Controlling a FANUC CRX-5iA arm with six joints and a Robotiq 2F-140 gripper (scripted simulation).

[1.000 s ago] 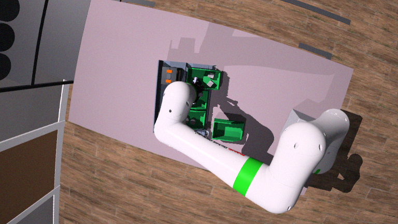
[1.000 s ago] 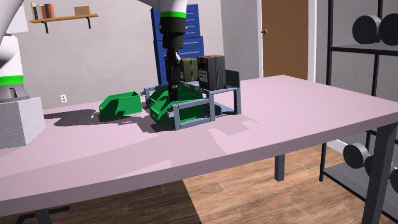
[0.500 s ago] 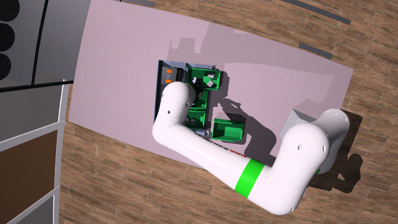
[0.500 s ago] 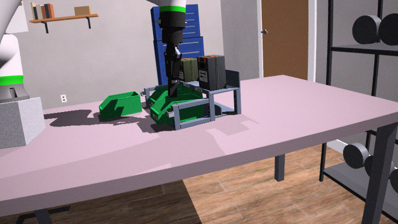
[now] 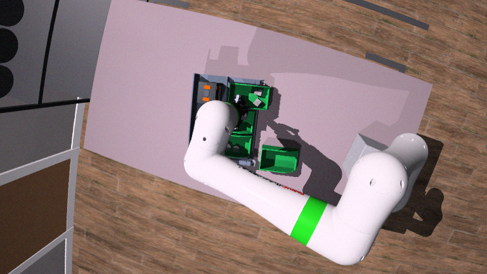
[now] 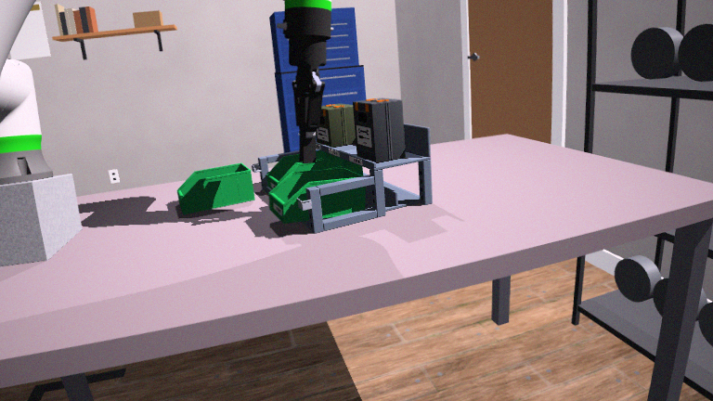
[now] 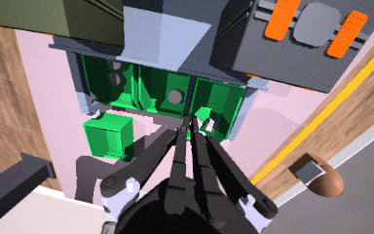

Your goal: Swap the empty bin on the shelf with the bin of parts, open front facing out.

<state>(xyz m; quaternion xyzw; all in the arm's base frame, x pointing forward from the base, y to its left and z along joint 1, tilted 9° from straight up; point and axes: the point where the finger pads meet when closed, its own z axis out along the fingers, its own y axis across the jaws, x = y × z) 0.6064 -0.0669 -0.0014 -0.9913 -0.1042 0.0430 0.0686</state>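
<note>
Right now the grey shelf is 6 cm ahead of my hand, 8 cm to the left of it and 7 cm below it. The rest, counted from my hand: dark grey box (15 cm ahead, 2 cm to the right, 2 cm above); then round part (1 cm ahead, 4 cm to the left, 12 cm below).
</note>
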